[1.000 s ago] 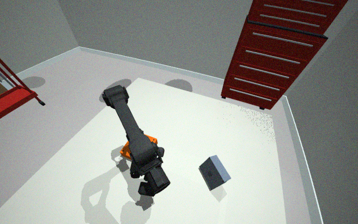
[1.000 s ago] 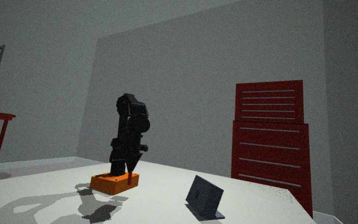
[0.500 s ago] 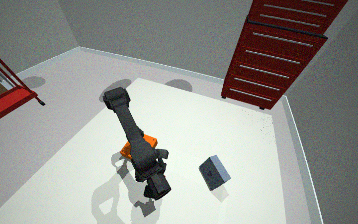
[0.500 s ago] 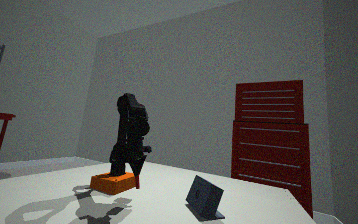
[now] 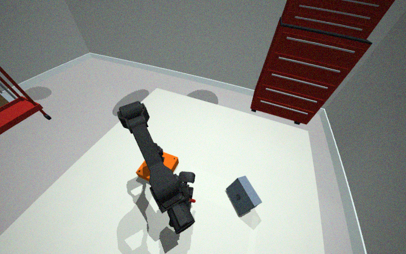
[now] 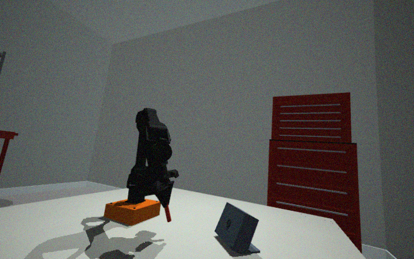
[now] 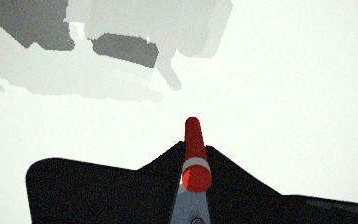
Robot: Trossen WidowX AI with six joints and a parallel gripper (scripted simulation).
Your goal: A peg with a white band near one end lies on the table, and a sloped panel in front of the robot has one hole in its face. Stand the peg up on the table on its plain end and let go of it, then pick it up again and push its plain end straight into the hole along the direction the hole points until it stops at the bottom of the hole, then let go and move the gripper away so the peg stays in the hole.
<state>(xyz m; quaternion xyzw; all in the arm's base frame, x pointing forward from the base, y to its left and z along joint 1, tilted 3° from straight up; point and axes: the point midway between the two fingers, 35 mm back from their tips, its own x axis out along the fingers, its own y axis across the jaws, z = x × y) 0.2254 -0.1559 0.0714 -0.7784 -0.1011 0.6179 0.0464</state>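
Now: gripper tip 220 mm short of the grey sloped panel, 90 mm to the right of it and 50 mm above it. From my gripper tip the other things lie so: red peg 10 mm above.
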